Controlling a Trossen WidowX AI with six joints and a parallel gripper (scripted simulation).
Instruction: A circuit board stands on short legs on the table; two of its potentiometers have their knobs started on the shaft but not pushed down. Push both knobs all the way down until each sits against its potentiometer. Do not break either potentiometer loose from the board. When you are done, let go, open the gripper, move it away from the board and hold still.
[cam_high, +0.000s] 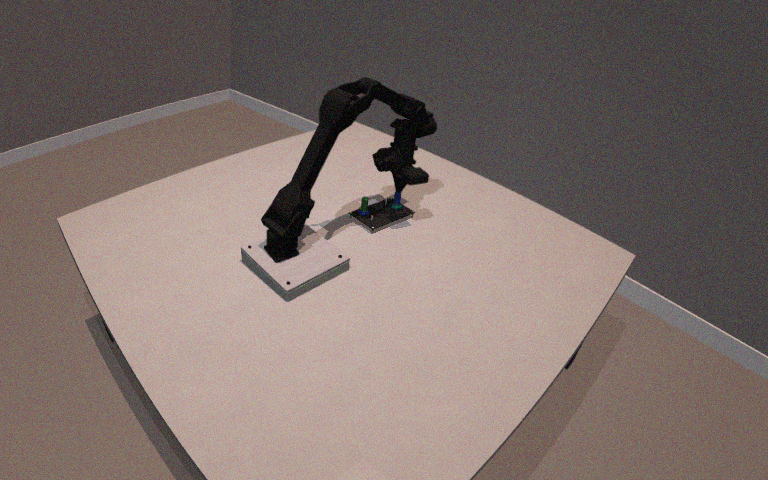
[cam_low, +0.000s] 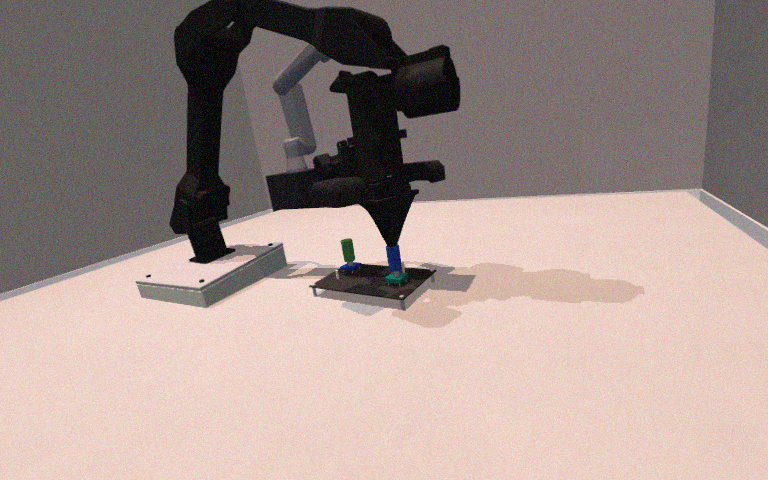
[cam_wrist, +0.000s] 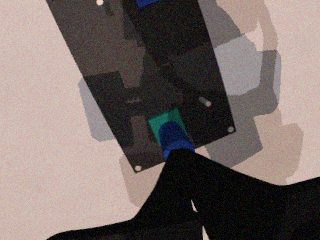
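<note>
The blue knob is 2 cm below my gripper tip. The rest, counted from my gripper tip: green knob (10 cm behind, 2 cm to the left, 2 cm below).
</note>
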